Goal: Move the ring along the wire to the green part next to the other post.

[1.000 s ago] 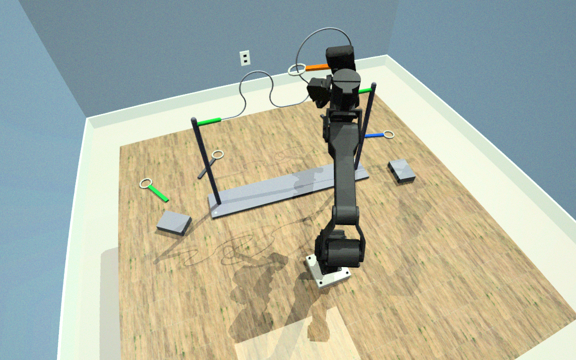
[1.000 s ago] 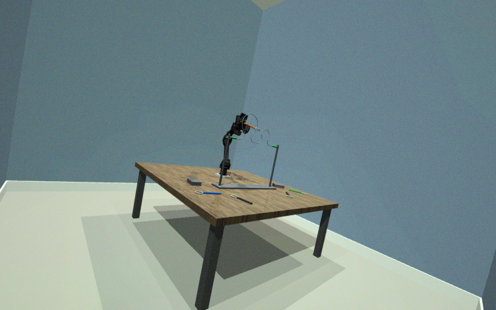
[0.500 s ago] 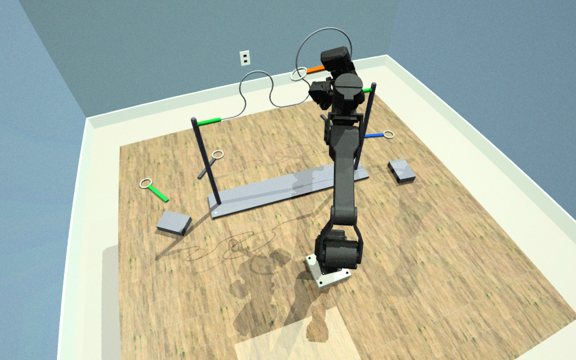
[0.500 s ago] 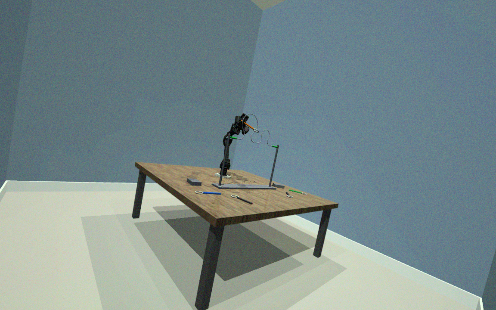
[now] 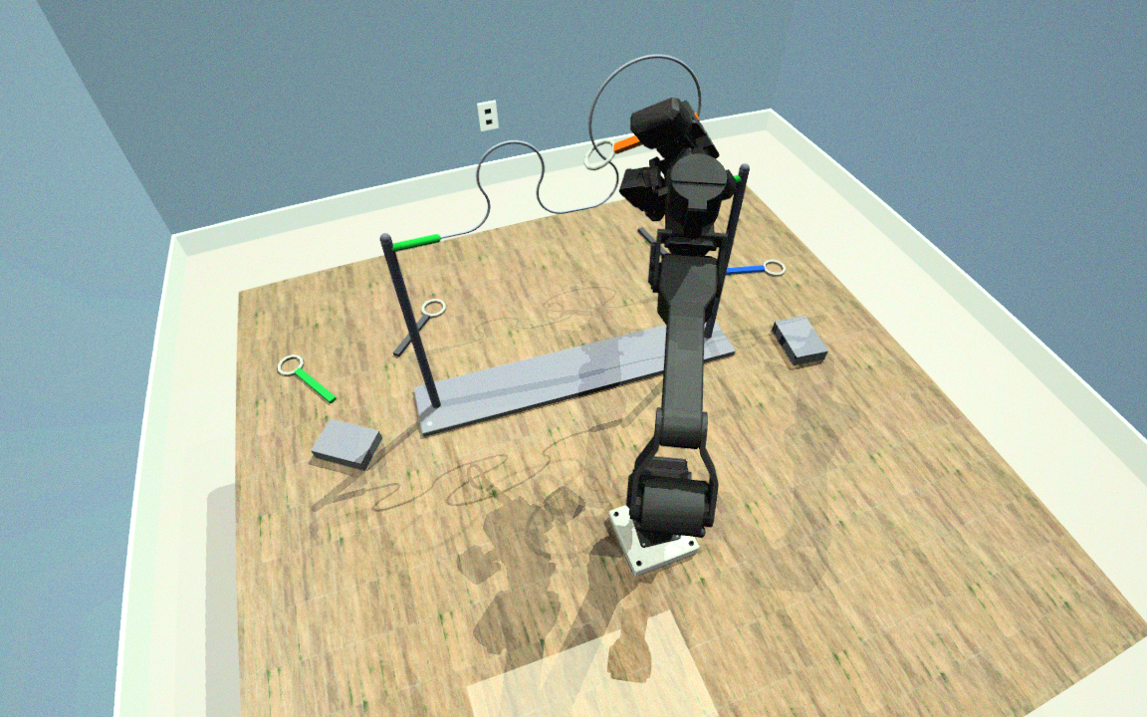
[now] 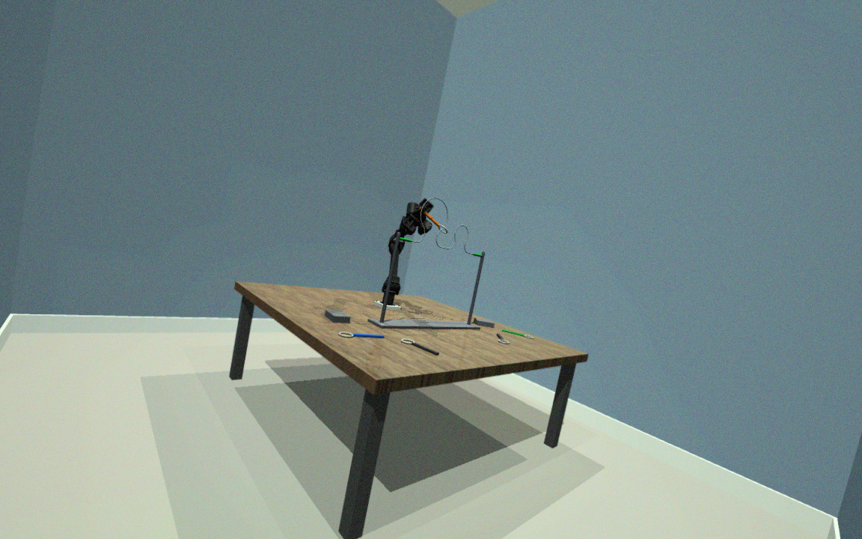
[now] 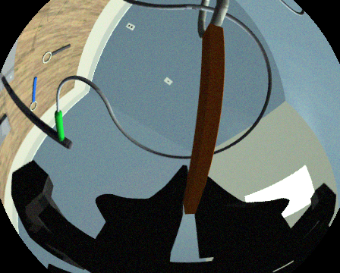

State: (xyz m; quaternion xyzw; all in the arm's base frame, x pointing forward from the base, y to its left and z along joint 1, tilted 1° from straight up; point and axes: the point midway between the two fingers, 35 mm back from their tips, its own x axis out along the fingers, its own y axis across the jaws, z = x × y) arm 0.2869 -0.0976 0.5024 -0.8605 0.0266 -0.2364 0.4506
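My gripper tip is now 7 cm to the right of the ring with orange handle, 5 cm above it and 1 cm short of it.
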